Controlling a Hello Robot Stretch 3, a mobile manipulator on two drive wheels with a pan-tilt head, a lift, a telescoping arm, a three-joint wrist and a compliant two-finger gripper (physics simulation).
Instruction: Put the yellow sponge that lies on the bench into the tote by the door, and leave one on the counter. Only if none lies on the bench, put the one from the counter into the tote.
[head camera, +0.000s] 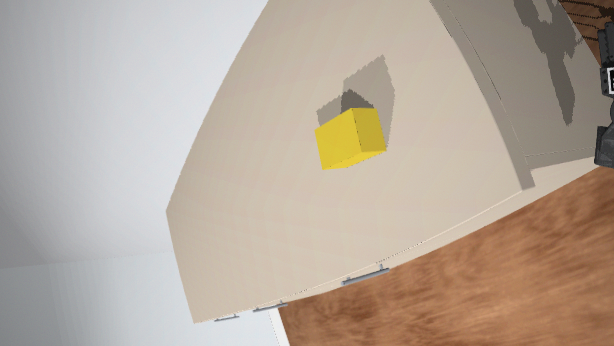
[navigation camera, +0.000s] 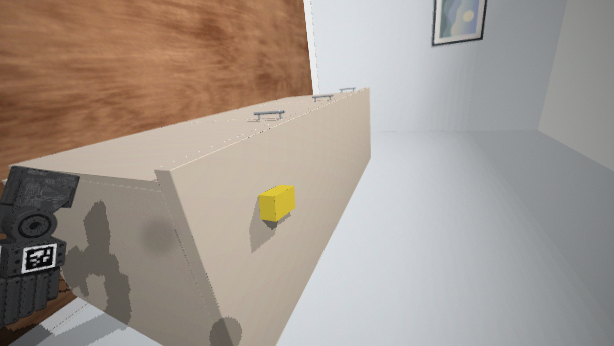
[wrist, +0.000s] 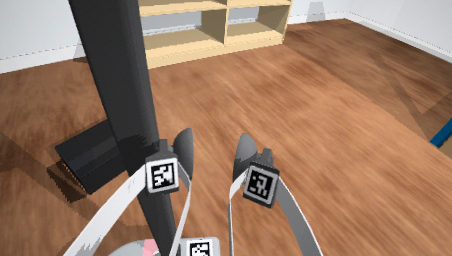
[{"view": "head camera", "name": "yellow sponge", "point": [355, 135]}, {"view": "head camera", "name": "beige counter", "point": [481, 115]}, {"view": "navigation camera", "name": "yellow sponge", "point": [275, 203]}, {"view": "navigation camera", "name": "beige counter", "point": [164, 234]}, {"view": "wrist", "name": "my gripper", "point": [215, 148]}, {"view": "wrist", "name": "black tote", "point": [92, 156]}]
